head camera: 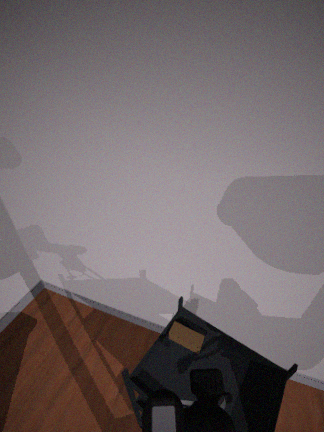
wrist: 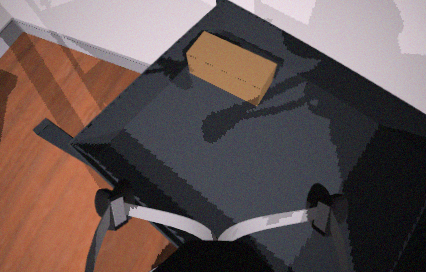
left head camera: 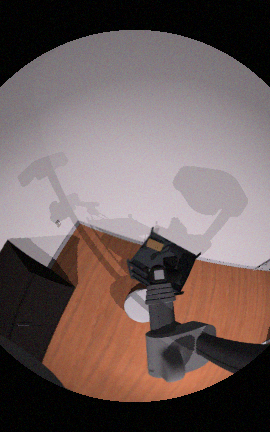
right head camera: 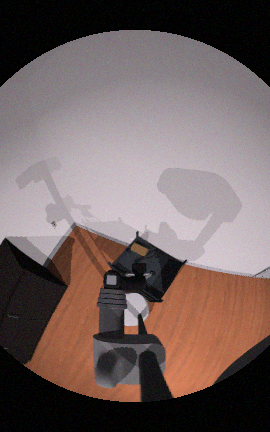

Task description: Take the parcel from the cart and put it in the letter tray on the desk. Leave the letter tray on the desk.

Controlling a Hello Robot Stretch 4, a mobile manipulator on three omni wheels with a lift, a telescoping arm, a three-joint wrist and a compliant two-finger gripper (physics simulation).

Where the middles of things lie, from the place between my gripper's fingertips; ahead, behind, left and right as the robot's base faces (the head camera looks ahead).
Right now my hand is 220 mm short of the brown cardboard parcel (wrist: 238, 71), 10 mm to the left of it and 110 mm above it.
